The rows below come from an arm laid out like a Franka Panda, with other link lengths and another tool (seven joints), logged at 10 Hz.
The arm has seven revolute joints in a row. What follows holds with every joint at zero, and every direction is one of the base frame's. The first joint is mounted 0.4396 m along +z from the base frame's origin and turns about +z. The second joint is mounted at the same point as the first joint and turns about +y. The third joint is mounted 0.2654 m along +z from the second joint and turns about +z. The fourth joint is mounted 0.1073 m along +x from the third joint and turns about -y. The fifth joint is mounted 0.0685 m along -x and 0.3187 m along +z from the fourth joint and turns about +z. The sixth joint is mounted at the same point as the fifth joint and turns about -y. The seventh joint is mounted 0.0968 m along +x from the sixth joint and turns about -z. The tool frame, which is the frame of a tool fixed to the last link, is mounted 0.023 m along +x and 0.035 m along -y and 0.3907 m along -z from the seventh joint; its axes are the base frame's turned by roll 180, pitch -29.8 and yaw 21.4 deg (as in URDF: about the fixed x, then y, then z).
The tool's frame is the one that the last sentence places.
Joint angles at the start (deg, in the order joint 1, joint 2, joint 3, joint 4, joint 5, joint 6, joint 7):
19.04, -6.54, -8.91, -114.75, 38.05, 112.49, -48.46
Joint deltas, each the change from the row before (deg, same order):
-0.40, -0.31, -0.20, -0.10, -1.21, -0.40, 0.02
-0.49, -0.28, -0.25, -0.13, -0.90, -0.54, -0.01
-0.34, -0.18, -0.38, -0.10, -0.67, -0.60, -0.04
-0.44, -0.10, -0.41, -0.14, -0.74, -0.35, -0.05
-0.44, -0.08, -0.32, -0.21, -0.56, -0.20, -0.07
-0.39, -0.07, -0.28, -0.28, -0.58, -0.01, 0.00
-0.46, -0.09, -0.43, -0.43, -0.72, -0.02, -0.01
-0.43, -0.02, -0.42, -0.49, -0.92, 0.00, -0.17
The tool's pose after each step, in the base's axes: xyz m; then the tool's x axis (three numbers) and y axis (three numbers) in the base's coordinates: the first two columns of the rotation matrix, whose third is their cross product. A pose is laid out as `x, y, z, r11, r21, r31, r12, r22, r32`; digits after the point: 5 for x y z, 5 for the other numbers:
0.54422, 0.27718, 0.36074, 0.32578, 0.35108, 0.87784, 0.91912, -0.33517, -0.20706
0.54341, 0.26719, 0.35878, 0.32912, 0.36128, 0.87244, 0.91774, -0.33994, -0.20543
0.54207, 0.25853, 0.35668, 0.33471, 0.36824, 0.86739, 0.91581, -0.34391, -0.20739
0.54244, 0.24780, 0.35369, 0.34048, 0.37528, 0.86211, 0.91272, -0.35216, -0.20717
0.54286, 0.23841, 0.35073, 0.34624, 0.37999, 0.85775, 0.90944, -0.36041, -0.20743
0.54355, 0.22934, 0.34734, 0.35188, 0.38489, 0.85325, 0.90581, -0.36982, -0.20674
0.54382, 0.21754, 0.34252, 0.36056, 0.39046, 0.84708, 0.90061, -0.38203, -0.20726
0.54320, 0.20521, 0.33606, 0.36794, 0.40051, 0.83917, 0.89682, -0.39124, -0.20649

